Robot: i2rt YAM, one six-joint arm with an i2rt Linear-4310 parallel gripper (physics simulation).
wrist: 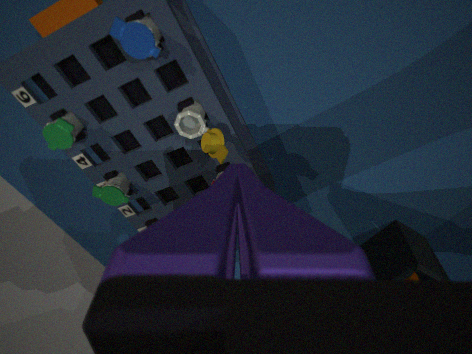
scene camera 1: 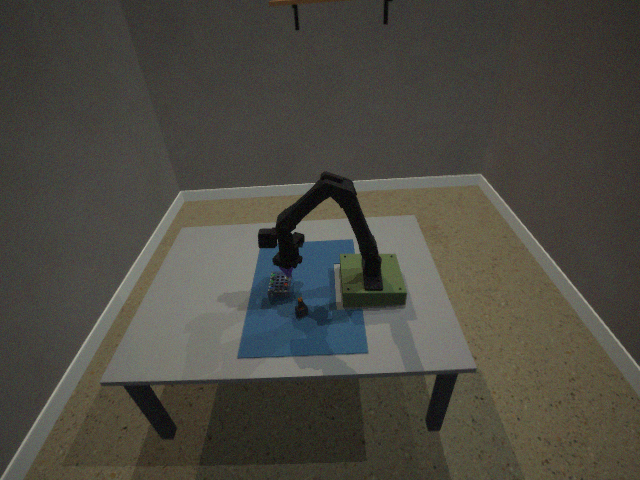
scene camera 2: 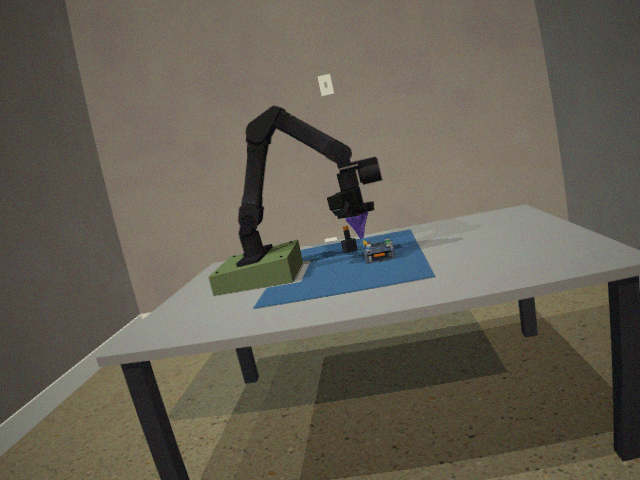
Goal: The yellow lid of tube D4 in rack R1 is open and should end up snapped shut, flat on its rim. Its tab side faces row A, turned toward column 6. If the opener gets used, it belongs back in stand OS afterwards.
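Where they show: gripper, fingertip midpoint: (wrist: pixel 237 176) (scene camera 1: pixel 289 276) (scene camera 2: pixel 362 238); arm's base, origin of the base link: (scene camera 1: pixel 371 273) (scene camera 2: pixel 255 256).
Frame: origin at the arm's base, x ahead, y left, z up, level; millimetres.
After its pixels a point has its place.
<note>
The yellow lid (wrist: pixel 213 142) {z -14, x 339, y -4 mm} (scene camera 2: pixel 366 242) {z -16, x 345, y -4 mm} hangs open beside the white-rimmed mouth of tube D4 (wrist: pixel 191 123) {z -31, x 350, y -8 mm}, on the outer side of rack R1 (wrist: pixel 75 45) {z -36, x 380, y -56 mm} (scene camera 1: pixel 279 294) {z -65, x 376, y 47 mm} (scene camera 2: pixel 391 254) {z -64, x 412, y -10 mm}. The tube mouth is uncovered. My gripper (wrist: pixel 237 176) {z -3, x 334, y 9 mm} (scene camera 1: pixel 287 277) {z -3, x 334, y 9 mm} (scene camera 2: pixel 361 237) {z -3, x 334, y 9 mm} is shut and empty. Its purple fingertips are above the rack's row D side, close to the yellow lid in the wrist view; the exact height is hard to tell. The opener (scene camera 1: pixel 299 300) {z 14, x 277, y 157 mm} (scene camera 2: pixel 345 228) {z 12, x 274, y 144 mm} (wrist: pixel 413 277) {z -33, x 270, y 146 mm} shows its orange top in black stand OS (scene camera 1: pixel 301 311) {z -34, x 273, y 167 mm} (scene camera 2: pixel 348 245) {z -43, x 274, y 133 mm} (wrist: pixel 395 247) {z -48, x 274, y 132 mm}.
A blue-lidded tube (wrist: pixel 138 40) {z -24, x 350, y -49 mm} stands at the rack's column 6 end. Two green-lidded tubes (wrist: pixel 59 134) {z -24, x 406, y -29 mm} (wrist: pixel 111 195) {z -24, x 406, y 10 mm} stand along the row A side. A red lid is mostly hidden behind my fingers. The rack and stand are on a blue mat (scene camera 1: pixel 330 335) {z -67, x 164, y 254 mm} (scene camera 2: pixel 330 281) {z -66, x 247, y -192 mm}.
</note>
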